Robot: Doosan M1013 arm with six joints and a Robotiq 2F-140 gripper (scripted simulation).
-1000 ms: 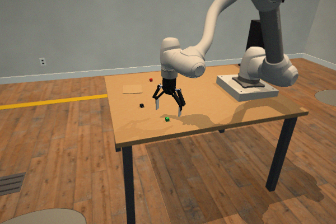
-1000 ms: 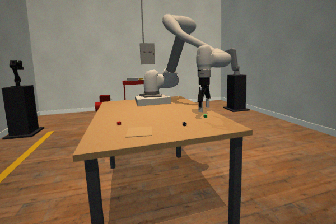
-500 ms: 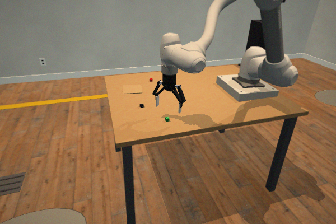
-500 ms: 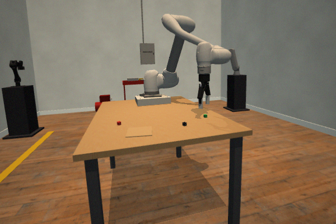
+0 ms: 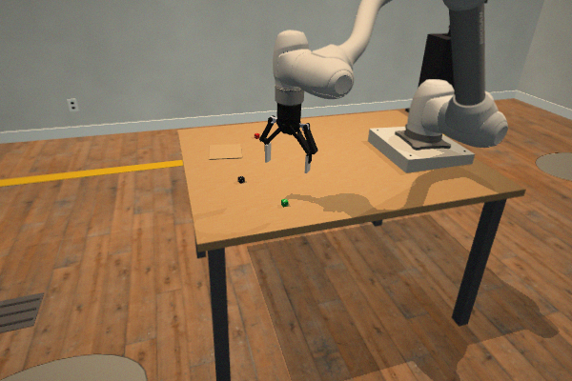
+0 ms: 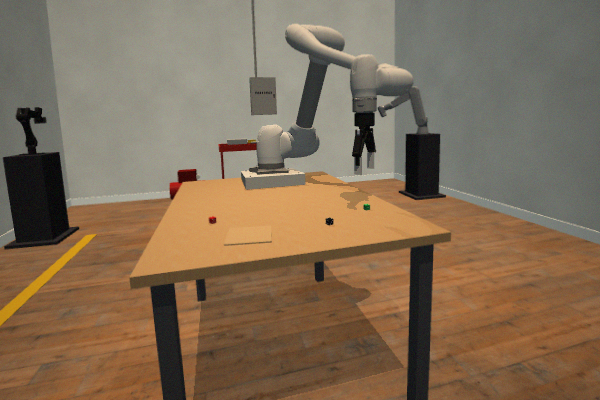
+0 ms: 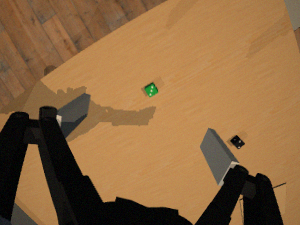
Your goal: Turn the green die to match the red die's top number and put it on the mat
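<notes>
My gripper is now 150 mm above the green die, 10 mm to the right of it and 10 mm short of it. From my hand the other things lie so: black die (190 mm to the right, 150 mm below, 130 mm ahead); tan mat (460 mm to the right, 160 mm below, 160 mm ahead); red die (580 mm to the right, 150 mm below, 10 mm behind).
</notes>
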